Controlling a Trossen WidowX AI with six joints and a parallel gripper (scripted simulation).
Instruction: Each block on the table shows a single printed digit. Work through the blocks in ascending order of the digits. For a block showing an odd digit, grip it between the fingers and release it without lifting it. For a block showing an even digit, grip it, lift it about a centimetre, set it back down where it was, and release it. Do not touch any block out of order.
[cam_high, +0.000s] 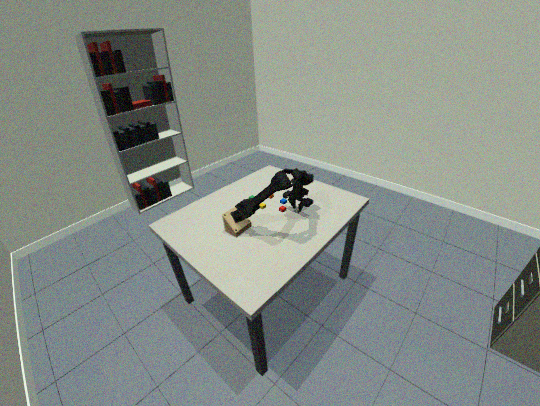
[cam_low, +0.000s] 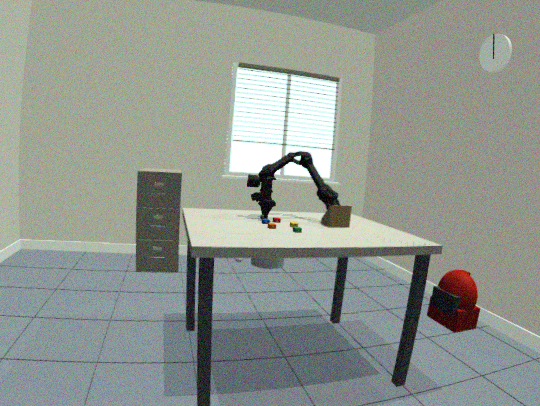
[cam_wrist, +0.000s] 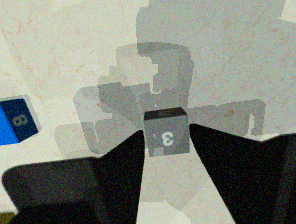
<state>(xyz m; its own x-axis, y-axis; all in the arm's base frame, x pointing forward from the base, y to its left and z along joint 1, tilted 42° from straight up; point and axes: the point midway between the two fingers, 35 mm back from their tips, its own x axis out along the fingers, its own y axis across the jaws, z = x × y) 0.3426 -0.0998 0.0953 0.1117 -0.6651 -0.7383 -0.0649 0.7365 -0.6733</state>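
Right now the grey block is right at my gripper tip. From my gripper tip the other things lie so: yellow block (11 cm behind, 19 cm to the left); red block (5 cm behind, 8 cm to the left); blue block (2 cm ahead, 13 cm to the left).
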